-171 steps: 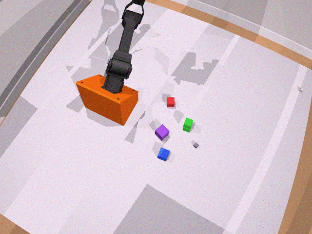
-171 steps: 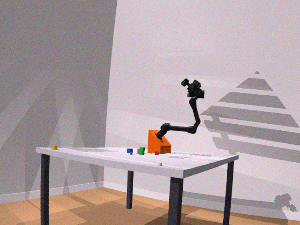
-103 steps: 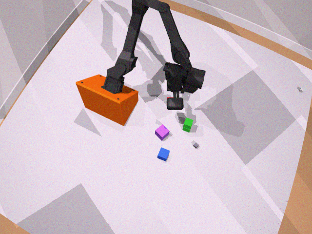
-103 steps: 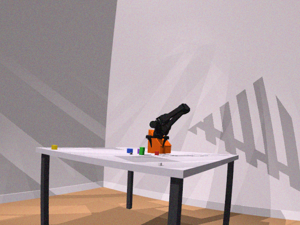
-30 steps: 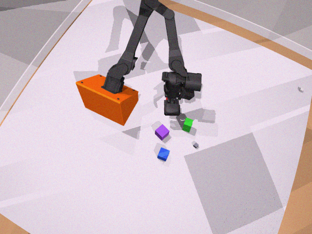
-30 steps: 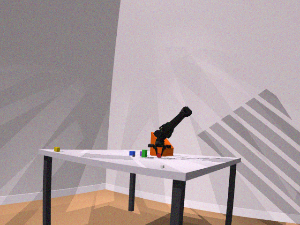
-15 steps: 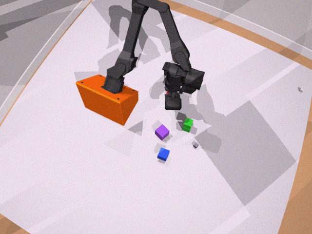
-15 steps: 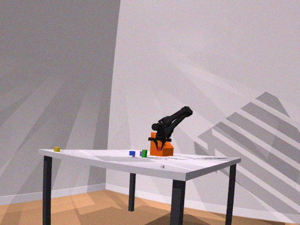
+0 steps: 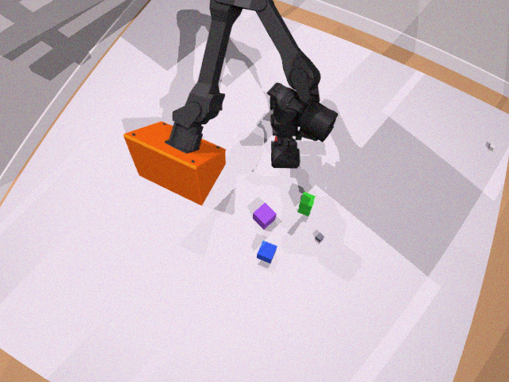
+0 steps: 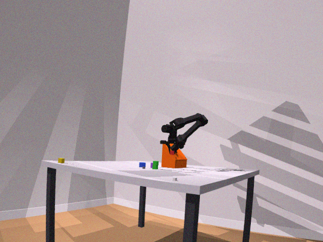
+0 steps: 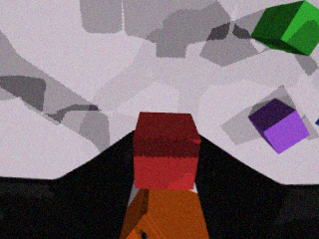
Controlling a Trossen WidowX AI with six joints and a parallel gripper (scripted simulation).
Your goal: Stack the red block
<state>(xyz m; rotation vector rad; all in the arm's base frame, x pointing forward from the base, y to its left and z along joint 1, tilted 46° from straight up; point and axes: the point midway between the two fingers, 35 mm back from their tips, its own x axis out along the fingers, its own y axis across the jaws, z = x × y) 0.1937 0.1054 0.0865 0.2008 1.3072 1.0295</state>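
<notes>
The small grey cube lies 18 cm ahead of my gripper tip, 11 cm to the right of it and 11 cm below it. From my gripper tip the other things lie so: purple block 14 cm to the right, 10 cm below, 4 cm ahead; blue block 22 cm to the right, 10 cm below, 9 cm ahead; red block 1 cm above.
</notes>
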